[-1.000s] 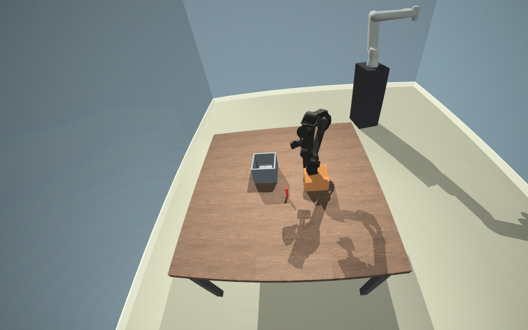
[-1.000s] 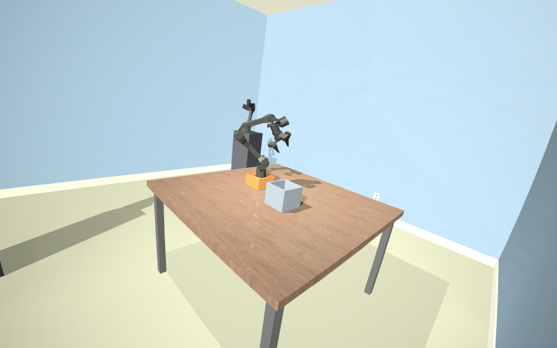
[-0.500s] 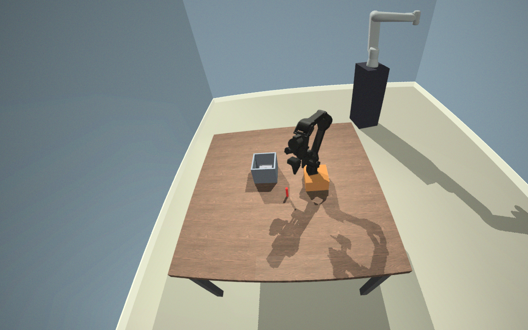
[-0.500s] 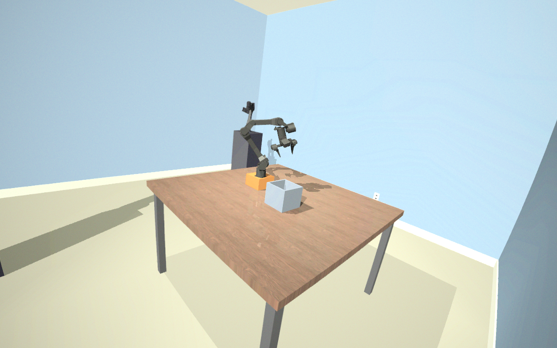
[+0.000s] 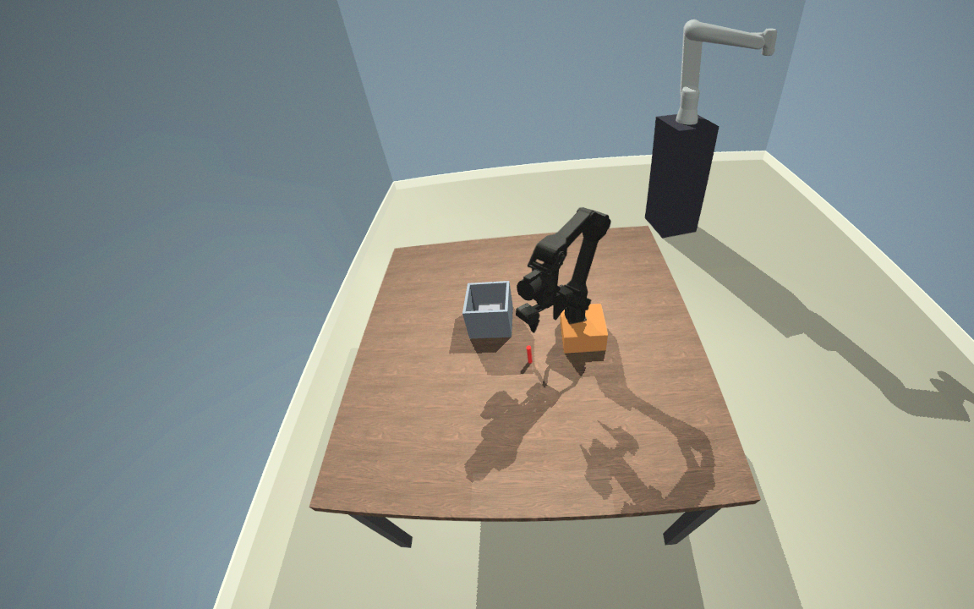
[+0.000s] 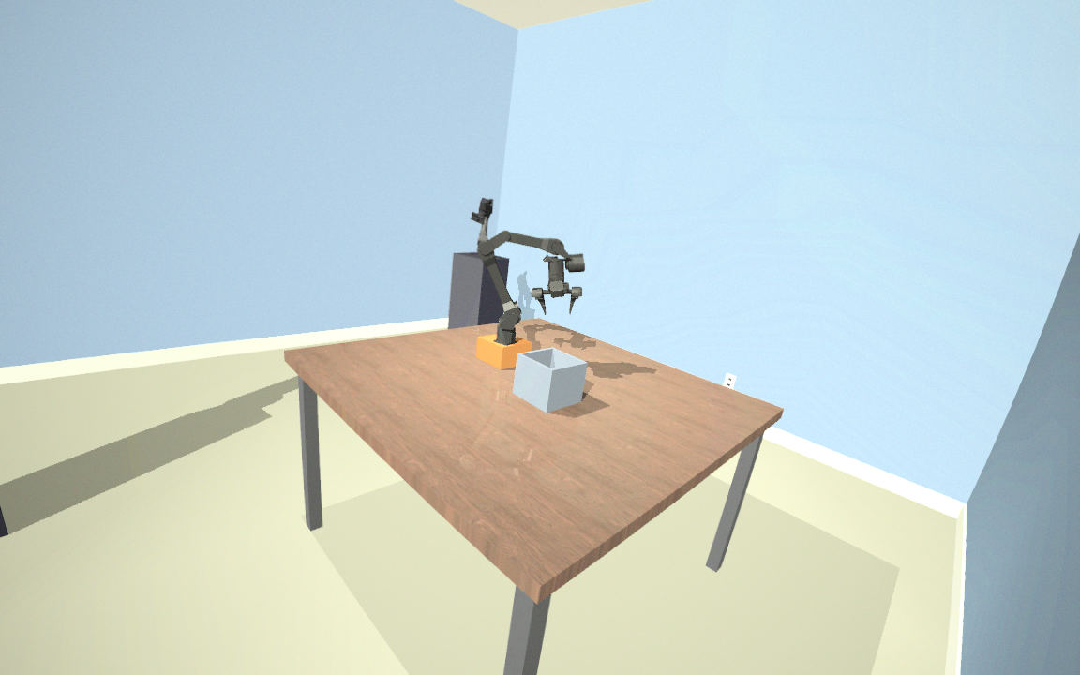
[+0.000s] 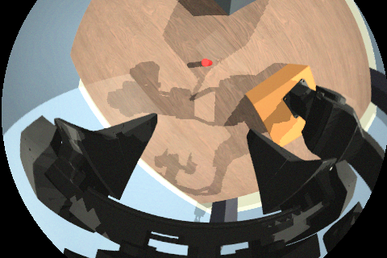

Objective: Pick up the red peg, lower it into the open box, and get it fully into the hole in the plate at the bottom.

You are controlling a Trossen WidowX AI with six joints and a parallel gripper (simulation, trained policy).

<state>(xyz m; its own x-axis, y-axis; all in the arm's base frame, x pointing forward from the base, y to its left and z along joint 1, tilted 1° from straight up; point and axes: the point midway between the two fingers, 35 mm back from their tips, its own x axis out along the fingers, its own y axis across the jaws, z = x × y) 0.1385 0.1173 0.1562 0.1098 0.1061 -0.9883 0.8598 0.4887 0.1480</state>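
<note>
My gripper tip is now 170 mm above the red peg, 50 mm short of it and 30 mm to the left of it. Round my gripper tip: pale plate: 260 mm to the right, 160 mm below, 150 mm ahead.
</note>
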